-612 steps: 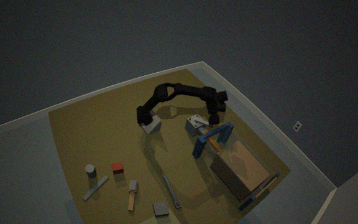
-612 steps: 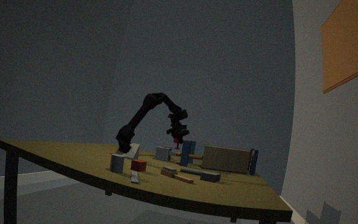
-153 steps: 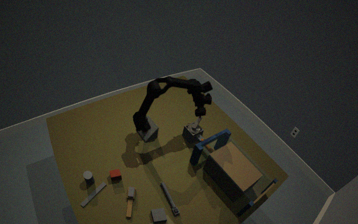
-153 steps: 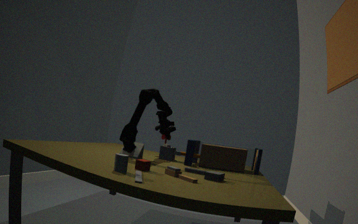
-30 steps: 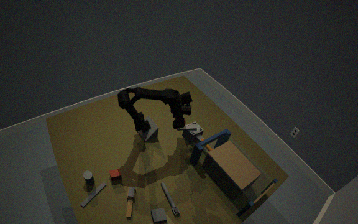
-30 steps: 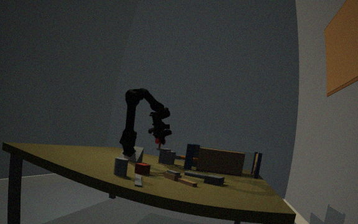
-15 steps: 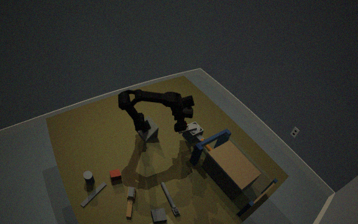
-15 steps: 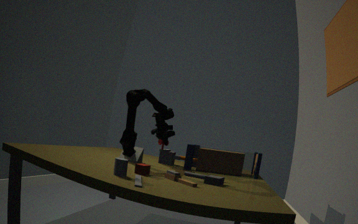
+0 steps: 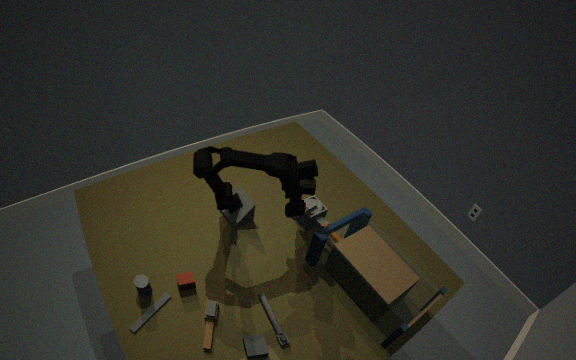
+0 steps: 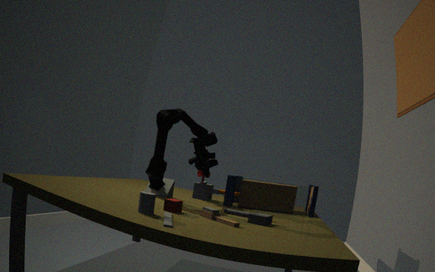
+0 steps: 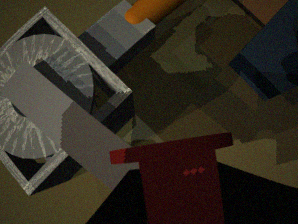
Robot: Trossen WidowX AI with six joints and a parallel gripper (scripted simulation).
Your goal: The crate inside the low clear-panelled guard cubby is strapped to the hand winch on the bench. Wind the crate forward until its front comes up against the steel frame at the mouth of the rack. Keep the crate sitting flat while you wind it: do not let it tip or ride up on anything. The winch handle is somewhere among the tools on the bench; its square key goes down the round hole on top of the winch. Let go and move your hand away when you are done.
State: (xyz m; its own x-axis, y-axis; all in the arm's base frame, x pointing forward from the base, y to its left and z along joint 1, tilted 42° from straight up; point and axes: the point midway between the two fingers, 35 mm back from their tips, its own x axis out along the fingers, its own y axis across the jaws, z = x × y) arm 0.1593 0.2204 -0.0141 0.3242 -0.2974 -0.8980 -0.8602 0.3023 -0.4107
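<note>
Right now my gripper tip is 50 mm past the grey winch, 70 mm to the right of it and 100 mm above it. Round my gripper tip: grey crank handle: 20 mm behind, 20 mm to the left, 30 mm below; wooden-handled tool: 260 mm ahead, 460 mm to the right, 110 mm below; red grip: 10 mm behind, 10 mm to the right.
</note>
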